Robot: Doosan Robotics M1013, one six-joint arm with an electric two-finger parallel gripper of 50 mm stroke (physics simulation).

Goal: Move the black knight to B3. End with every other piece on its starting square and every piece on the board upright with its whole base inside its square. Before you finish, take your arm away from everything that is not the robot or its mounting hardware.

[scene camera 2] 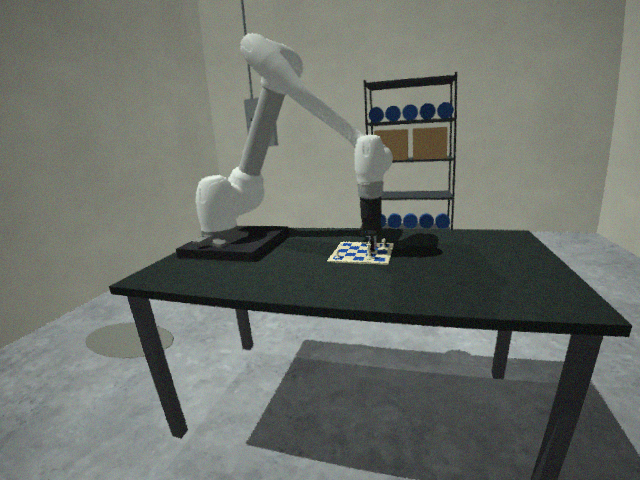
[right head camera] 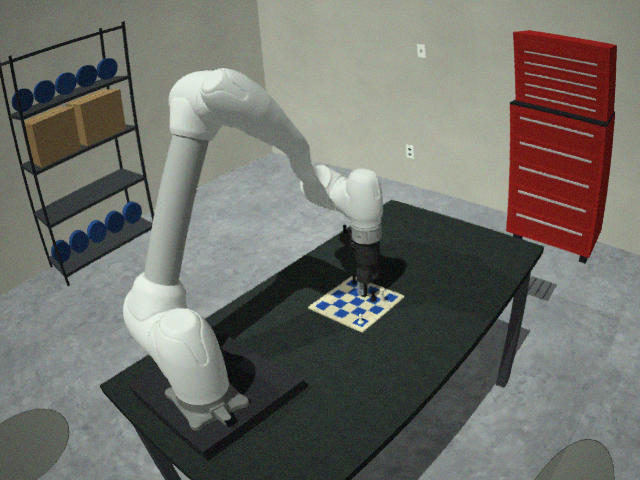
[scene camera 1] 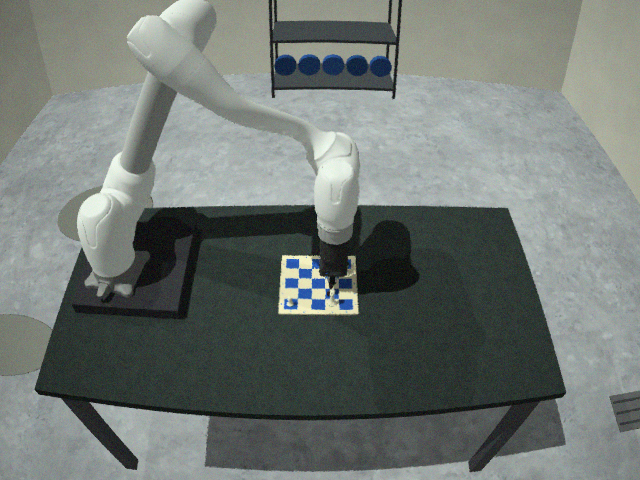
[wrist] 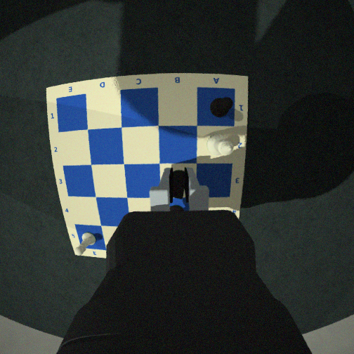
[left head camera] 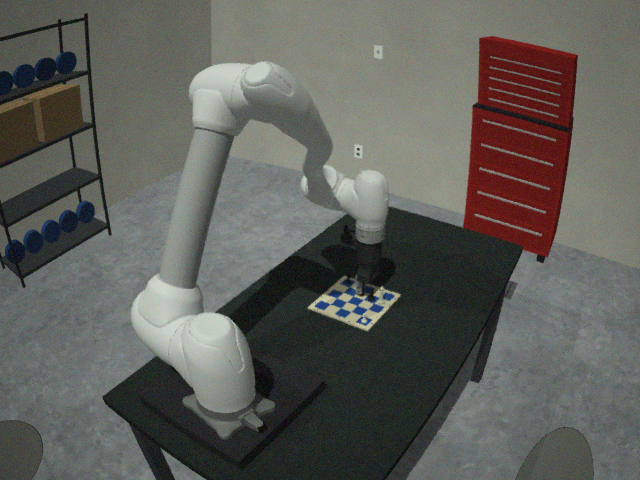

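Seen in the pictures: gripper, fingertip midpoint: (scene camera 2: 372,248) (right head camera: 363,292) (scene camera 1: 332,279) (left head camera: 360,292); arm's base, origin of the base link: (scene camera 2: 221,239) (right head camera: 206,399) (scene camera 1: 117,271) (left head camera: 228,406).
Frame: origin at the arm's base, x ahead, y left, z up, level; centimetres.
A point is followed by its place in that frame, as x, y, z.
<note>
My gripper (left head camera: 361,292) @(65.3, 11.6, -2.4) (right head camera: 363,292) @(65.3, 11.6, -2.4) (scene camera 1: 331,280) @(65.3, 11.6, -2.4) (wrist: 178,177) is shut on the black knight (wrist: 178,191), low over B3 of the blue-and-cream board (left head camera: 311,308) @(49.4, 18.1, -3.6) (scene camera 1: 315,311) @(62.5, 0.2, -3.5) (wrist: 159,82). Fingers hide most of the knight; whether its base touches the board is unclear. Another black piece (left head camera: 371,297) @(65.2, 6.8, -2.3) (right head camera: 373,297) @(65.4, 6.7, -2.0) stands on B4 close beside the fingers, mostly hidden in the wrist view. A white piece (scene camera 1: 333,299) @(66.9, 3.4, -1.1) (scene camera 2: 369,253) @(66.8, 3.4, -1.3) stands on B5. A black piece (wrist: 221,106) is on A1, a tall white piece (wrist: 220,146) on A2, a small white piece (wrist: 88,240) (left head camera: 363,319) @(54.6, 1.4, -2.3) on E5.
The board lies on a dark table (scene camera 1: 413,341) @(90.3, -5.7, -4.0) (scene camera 2: 310,281) @(54.5, -18.9, -4.1). The arm's base stands on a dark slab (left head camera: 289,408) @(11.0, -11.2, -0.1) (scene camera 1: 129,310) @(9.7, -12.6, -1.3) at one end. A shelf rack (right head camera: 133,129) and a red tool cabinet (left head camera: 522,93) stand beyond the table.
</note>
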